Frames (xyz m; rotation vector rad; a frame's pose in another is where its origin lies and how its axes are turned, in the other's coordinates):
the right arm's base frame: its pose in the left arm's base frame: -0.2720 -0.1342 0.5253 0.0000 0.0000 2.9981
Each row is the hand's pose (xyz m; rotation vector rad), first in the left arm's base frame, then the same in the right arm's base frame.
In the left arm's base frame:
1: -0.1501 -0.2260 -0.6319 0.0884 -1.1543 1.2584
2: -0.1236 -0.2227 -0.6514 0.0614 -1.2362 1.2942
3: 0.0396 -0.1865 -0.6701 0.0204 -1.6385 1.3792
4: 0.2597 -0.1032 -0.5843 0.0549 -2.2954 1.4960
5: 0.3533 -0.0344 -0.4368 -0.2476 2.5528 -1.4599
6: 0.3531 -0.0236 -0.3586 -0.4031 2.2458 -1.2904
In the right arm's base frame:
1: -0.1338 0.0734 -1.1572 -1.1709 -0.1748 -1.4246
2: -0.1595 0.0664 -1.1767 -1.2375 -0.1509 -1.3478
3: -0.3159 0.0072 -1.1954 -1.5523 -0.1310 -1.0153
4: -0.5218 -0.1067 -1.1096 -1.9363 -0.1858 -0.3800
5: -0.6046 -0.1882 -0.9621 -2.0768 -0.3532 0.3169
6: -0.6029 -0.1989 -0.8839 -2.0100 -0.5118 0.7167

